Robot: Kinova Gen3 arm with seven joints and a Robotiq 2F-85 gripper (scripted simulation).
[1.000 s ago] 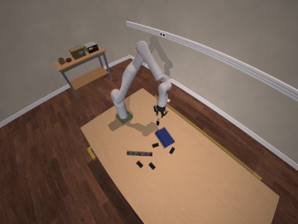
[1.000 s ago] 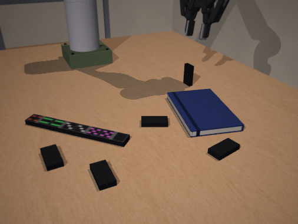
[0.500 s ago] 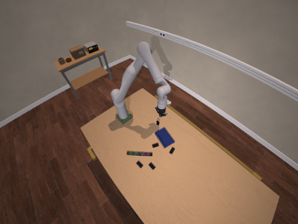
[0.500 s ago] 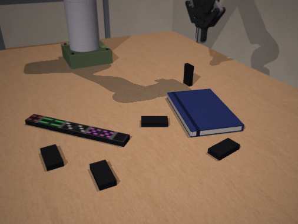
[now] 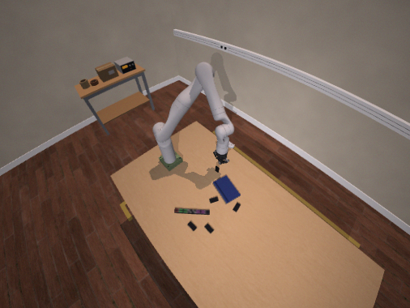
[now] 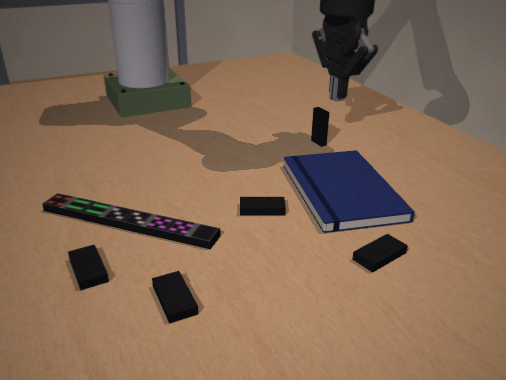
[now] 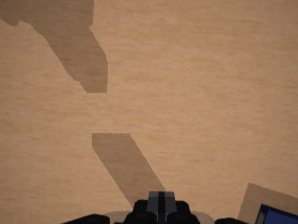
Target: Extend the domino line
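The purple domino is 60 mm below my hand and 30 mm to the right of it. Round my hand: blue book: 150 mm ahead, 80 mm to the right, 80 mm below.
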